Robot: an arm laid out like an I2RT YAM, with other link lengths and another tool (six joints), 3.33 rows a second.
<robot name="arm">
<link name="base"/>
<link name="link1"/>
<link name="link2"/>
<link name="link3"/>
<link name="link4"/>
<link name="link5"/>
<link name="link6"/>
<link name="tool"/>
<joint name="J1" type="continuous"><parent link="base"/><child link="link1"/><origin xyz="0.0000 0.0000 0.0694" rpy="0.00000 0.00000 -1.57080"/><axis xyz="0 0 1"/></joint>
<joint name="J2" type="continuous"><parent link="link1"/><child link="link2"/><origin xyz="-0.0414 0.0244 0.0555" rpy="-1.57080 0.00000 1.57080"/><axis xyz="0 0 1"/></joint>
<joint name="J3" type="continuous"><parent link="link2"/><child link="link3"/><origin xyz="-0.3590 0.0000 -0.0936" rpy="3.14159 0.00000 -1.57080"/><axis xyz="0 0 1"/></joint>
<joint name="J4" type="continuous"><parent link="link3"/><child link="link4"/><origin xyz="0.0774 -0.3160 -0.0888" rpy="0.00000 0.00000 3.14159"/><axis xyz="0 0 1"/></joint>
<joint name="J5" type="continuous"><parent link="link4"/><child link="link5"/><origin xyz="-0.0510 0.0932 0.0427" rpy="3.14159 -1.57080 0.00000"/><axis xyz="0 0 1"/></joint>
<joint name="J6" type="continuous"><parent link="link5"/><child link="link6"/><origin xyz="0.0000 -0.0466 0.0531" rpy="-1.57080 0.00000 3.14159"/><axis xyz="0 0 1"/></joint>
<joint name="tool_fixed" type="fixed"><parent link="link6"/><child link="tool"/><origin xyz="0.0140 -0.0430 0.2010" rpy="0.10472 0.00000 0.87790"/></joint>
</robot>
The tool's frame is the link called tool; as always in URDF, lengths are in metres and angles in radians. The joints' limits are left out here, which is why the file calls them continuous.
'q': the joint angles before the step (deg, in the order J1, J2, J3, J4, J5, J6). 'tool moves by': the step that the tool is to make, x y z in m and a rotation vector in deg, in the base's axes. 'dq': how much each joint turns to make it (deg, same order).
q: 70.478, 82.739, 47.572, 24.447, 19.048, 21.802
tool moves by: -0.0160, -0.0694, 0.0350, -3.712, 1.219, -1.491
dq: -0.371, -13.435, 0.612, -18.004, 1.115, 0.153
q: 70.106, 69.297, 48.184, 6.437, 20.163, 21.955
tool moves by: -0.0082, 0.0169, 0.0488, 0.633, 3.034, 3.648
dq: -1.108, 1.509, 10.592, -10.090, -5.392, 1.794
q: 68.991, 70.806, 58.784, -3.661, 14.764, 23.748
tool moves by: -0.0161, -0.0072, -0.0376, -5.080, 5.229, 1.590
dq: 0.040, 0.653, 0.523, -7.060, -2.473, 2.445
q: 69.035, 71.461, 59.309, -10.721, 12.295, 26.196
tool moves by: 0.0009, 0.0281, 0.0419, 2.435, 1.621, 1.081
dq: -0.010, 3.933, 8.726, -3.459, -1.911, 1.832
